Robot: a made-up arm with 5 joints.
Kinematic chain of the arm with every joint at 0, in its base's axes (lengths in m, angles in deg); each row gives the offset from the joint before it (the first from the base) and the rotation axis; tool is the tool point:
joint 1: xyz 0 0 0.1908 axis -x
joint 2: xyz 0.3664 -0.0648 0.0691 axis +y
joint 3: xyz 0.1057 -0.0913 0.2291 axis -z
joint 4: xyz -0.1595 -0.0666 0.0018 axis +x
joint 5: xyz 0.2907 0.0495 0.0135 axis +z
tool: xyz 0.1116 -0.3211 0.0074
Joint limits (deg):
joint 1: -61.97..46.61
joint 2: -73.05..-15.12
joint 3: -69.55..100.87
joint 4: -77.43..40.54
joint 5: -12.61..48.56
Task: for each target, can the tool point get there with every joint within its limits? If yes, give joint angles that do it. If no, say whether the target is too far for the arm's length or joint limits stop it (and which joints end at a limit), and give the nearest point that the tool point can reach.
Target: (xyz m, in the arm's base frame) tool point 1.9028 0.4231 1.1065
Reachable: no: too far | nearest point 0.8458 0.1948 0.6766 | short by 1.164 m
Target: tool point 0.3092 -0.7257 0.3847
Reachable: yes | joints -47.41 -61.27 -5.75 -26.76 25.12
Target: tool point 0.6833 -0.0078 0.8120
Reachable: yes | joints 3.39 -24.27 -31.60 -61.40 35.12
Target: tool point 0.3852 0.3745 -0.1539
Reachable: no: joint limits stop it (at a limit: joint 1, joint 2, joint 3, joint 5) | nearest point 0.2442 -0.0153 -0.1030 | short by 0.418 m
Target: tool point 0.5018 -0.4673 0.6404
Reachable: yes | joints -47.89 -48.89 -52.40 -9.55 31.93
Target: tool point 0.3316 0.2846 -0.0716
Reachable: no: joint limits stop it (at a limit: joint 1, joint 2, joint 3, joint 5) | nearest point 0.2365 -0.0126 -0.1034 | short by 0.314 m
